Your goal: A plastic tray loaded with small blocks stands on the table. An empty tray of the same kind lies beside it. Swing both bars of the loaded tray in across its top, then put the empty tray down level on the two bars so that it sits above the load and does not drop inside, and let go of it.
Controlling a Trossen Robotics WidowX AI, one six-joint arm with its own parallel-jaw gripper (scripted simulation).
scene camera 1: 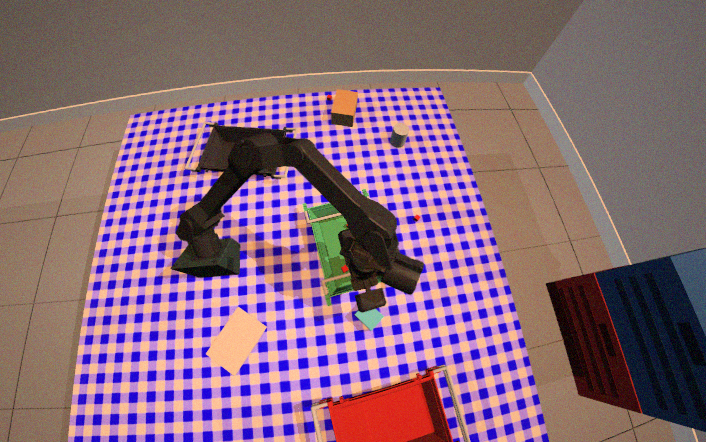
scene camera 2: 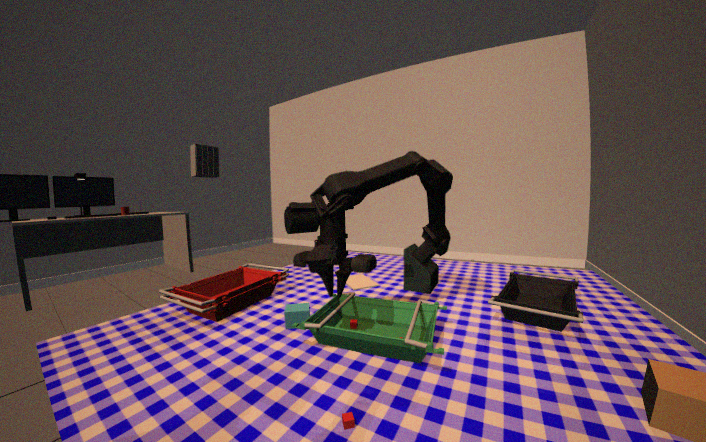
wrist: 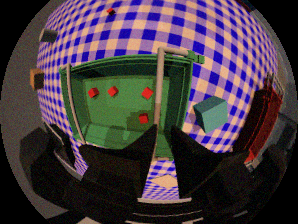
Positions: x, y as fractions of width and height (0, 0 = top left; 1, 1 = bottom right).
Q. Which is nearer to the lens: the beige sheet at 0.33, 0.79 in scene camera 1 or the orange box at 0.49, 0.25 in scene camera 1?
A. The beige sheet.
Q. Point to a teal cube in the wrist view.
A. At 0.71, 0.51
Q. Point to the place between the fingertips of my gripper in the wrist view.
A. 0.55, 0.57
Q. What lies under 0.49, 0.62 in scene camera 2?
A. My gripper.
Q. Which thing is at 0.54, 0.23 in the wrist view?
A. A wire bar.
